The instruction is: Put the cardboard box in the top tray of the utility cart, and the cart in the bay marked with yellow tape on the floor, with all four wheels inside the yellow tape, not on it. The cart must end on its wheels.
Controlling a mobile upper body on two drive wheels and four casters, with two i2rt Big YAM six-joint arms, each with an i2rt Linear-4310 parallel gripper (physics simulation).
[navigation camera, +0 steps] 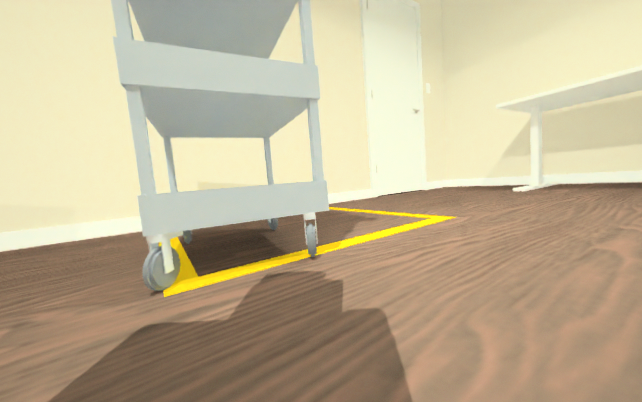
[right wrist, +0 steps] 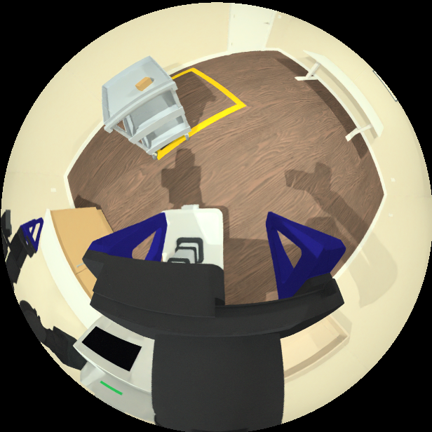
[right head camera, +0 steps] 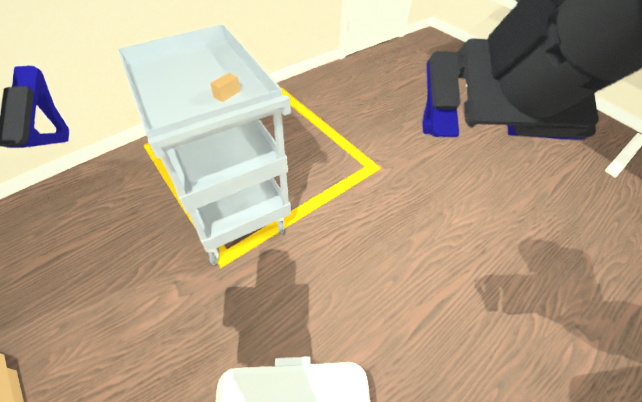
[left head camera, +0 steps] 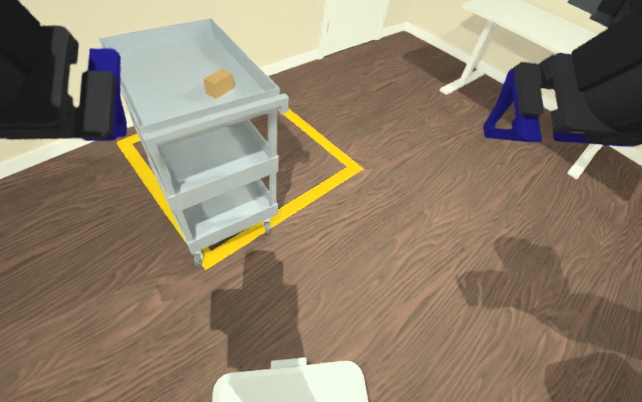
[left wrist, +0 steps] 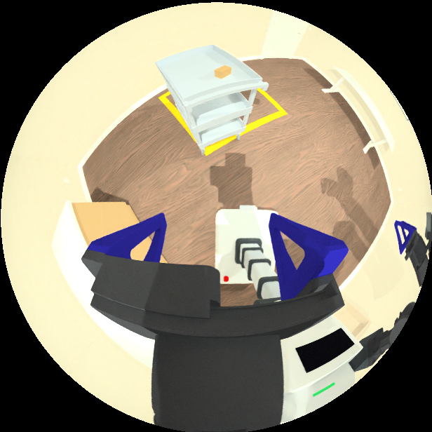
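The grey utility cart (left head camera: pixel 225 182) (right head camera: pixel 235 180) (left wrist: pixel 222 117) (navigation camera: pixel 220 70) stands upright on its wheels. The small cardboard box (left head camera: pixel 218 83) (right head camera: pixel 225 87) (left wrist: pixel 222 72) (right wrist: pixel 144 83) lies in its top tray near the front right. In the navigation view, the near left wheel (navigation camera: pixel 160 269) is at the outer side of a corner of the yellow tape (left head camera: pixel 320 191) (navigation camera: pixel 385 233). The near right wheel (navigation camera: pixel 311 240) is at the front strip's outer edge, seemingly touching it. The two far wheels appear inside. My left gripper (left wrist: pixel 217 218) and right gripper (right wrist: pixel 217 214) are open, empty and apart from the cart.
A white table (left head camera: pixel 535 22) (navigation camera: pixel 575 95) stands at the right, near the wall. A door (navigation camera: pixel 395 100) is behind the bay. A tan cabinet (left wrist: pixel 102 220) (right wrist: pixel 75 230) is at the left of the wrist views. My white base (left head camera: pixel 290 385) shows below the cart.
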